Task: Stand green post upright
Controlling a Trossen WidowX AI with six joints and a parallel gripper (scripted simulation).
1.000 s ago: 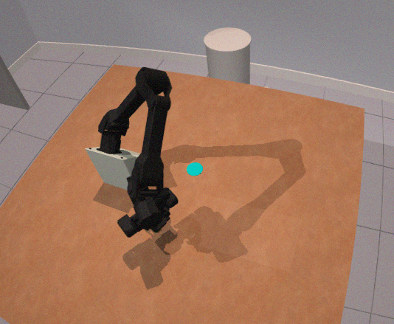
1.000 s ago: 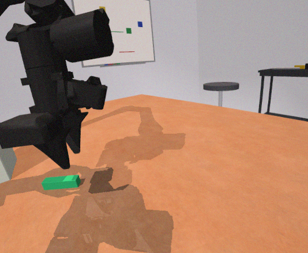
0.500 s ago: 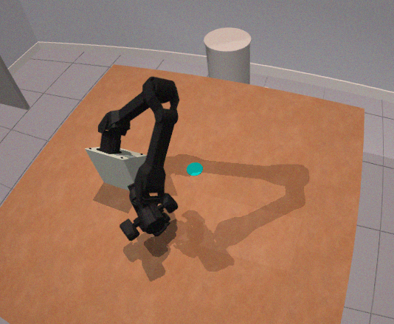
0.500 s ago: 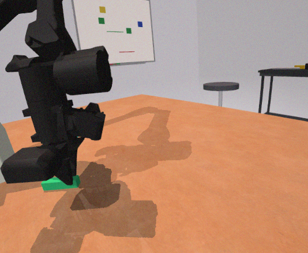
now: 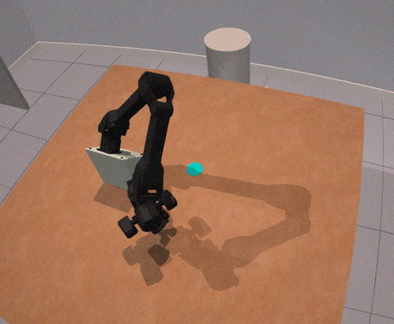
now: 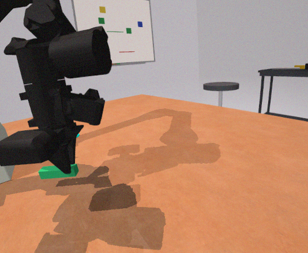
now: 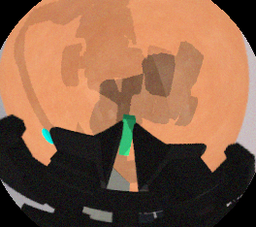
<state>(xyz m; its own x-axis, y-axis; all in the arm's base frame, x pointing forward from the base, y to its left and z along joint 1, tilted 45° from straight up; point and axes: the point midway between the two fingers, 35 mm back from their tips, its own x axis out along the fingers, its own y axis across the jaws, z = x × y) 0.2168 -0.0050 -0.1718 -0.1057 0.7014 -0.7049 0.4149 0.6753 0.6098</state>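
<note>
The cyan circle is 270 mm to the left of my gripper tip and 30 mm below it. Also, from my gripper tip: green post: 20 mm behind, 10 mm to the left.
</note>
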